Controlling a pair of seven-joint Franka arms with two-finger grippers.
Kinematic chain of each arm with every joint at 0, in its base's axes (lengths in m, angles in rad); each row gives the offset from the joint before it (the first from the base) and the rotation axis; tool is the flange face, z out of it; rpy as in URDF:
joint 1: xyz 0 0 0.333 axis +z
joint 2: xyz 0 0 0 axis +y
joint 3: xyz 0 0 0.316 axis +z
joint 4: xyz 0.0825 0 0 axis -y
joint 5: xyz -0.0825 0 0.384 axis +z
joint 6: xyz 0 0 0 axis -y
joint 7: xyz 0.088 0 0 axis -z
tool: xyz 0 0 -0.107 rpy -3.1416 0 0
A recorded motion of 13 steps. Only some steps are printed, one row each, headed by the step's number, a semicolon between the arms.
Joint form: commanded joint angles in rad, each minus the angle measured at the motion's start. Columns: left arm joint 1, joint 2, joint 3, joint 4, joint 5, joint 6, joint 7; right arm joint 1, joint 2, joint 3, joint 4, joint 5, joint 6, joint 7.
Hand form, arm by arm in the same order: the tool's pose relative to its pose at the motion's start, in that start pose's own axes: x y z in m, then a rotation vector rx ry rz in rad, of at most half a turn. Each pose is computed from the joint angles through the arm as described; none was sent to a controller.
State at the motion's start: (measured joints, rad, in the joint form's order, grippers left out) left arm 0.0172 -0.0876 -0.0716 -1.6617 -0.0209 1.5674 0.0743; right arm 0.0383 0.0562 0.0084 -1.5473 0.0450 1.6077 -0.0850
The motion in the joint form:
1: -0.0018 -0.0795 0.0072 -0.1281 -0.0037 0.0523 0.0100; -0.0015 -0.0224 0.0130 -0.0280 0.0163 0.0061 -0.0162
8: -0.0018 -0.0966 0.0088 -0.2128 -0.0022 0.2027 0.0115; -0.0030 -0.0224 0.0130 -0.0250 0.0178 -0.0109 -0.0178
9: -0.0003 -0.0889 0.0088 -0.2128 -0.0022 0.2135 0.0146; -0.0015 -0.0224 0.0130 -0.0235 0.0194 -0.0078 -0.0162
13: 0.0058 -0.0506 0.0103 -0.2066 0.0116 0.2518 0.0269; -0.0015 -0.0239 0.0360 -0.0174 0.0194 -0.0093 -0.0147
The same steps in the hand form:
1: -0.0218 -0.0002 0.0153 0.0010 0.0036 0.0028; -0.0060 -0.0086 0.0002 0.0165 0.0014 -0.0267
8: -0.0155 -0.0024 0.0335 0.0105 0.0859 0.0011; -0.0077 -0.0082 0.0002 0.0192 -0.0123 -0.0271
9: -0.0124 -0.0036 0.0364 0.0105 0.0891 0.0026; -0.0072 -0.0092 -0.0007 0.0204 -0.0077 -0.0270
13: 0.0010 -0.0107 0.0494 0.0230 0.0943 0.0096; -0.0069 -0.0222 -0.0038 0.0208 -0.0028 -0.0489

